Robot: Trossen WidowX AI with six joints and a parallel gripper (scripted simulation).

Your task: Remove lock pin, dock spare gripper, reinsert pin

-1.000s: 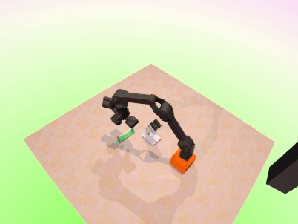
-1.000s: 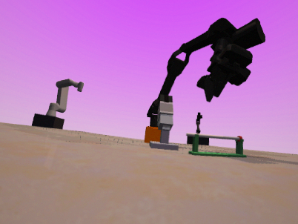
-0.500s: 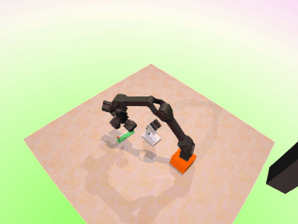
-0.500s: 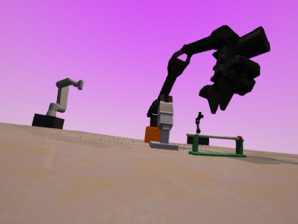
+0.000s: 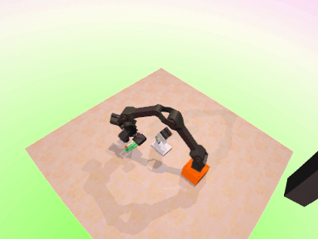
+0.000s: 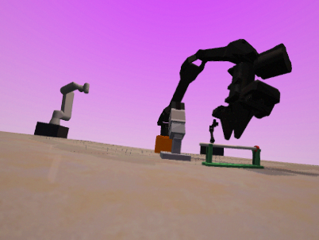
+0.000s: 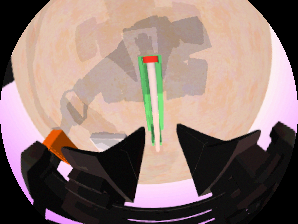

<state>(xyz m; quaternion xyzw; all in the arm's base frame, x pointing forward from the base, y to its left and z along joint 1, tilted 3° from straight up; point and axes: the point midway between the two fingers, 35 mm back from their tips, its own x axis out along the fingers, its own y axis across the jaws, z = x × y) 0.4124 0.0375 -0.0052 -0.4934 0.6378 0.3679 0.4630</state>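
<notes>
The green cradle lies 40 mm below my gripper tip and 10 mm to the left of it. Round my gripper tip: spare gripper: 150 mm behind, 80 mm to the right, 60 mm above; then grey mount: 140 mm behind, 80 mm to the right, 10 mm below.
</notes>
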